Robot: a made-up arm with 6 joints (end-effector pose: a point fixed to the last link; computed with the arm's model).
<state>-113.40 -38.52 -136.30 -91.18 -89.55 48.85</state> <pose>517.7 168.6 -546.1 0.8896 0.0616 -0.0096 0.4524</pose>
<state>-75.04 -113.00 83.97 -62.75 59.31 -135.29</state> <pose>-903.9 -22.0 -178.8 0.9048 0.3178 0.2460 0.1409</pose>
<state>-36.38 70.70 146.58 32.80 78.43 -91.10</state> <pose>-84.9 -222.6 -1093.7 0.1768 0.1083 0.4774 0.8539</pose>
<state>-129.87 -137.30 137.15 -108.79 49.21 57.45</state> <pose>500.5 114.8 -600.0 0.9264 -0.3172 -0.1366 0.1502</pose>
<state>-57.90 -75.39 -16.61 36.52 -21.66 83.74</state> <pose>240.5 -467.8 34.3 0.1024 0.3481 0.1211 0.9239</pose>
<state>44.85 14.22 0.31 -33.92 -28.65 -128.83</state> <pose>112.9 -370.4 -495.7 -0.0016 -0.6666 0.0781 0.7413</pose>
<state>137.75 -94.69 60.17 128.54 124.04 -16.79</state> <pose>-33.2 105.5 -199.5 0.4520 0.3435 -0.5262 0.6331</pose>
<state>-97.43 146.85 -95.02 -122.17 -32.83 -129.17</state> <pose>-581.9 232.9 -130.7 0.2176 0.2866 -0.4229 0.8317</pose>
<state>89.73 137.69 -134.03 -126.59 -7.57 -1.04</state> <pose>416.8 85.4 302.0 0.3622 -0.2469 0.4463 0.7802</pose>
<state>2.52 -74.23 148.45 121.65 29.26 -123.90</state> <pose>-880.7 -317.7 564.1 -0.0807 0.7020 -0.0888 0.7020</pose>
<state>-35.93 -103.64 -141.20 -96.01 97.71 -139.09</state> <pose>16.4 76.3 -965.0 0.4149 -0.2545 0.5495 0.6791</pose>
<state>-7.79 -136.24 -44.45 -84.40 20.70 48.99</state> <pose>80.5 328.0 258.6 -0.8737 0.0711 -0.0580 0.4777</pose>
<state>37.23 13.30 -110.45 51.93 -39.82 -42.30</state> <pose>-349.9 -199.3 757.3 -0.7549 0.5036 -0.1996 0.3696</pose>
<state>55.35 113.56 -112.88 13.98 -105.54 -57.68</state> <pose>-336.9 564.9 528.4 0.9669 -0.0483 0.0467 0.2461</pose>
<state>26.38 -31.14 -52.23 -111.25 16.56 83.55</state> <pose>-101.8 170.5 -561.0 0.9152 -0.0545 0.1654 0.3634</pose>
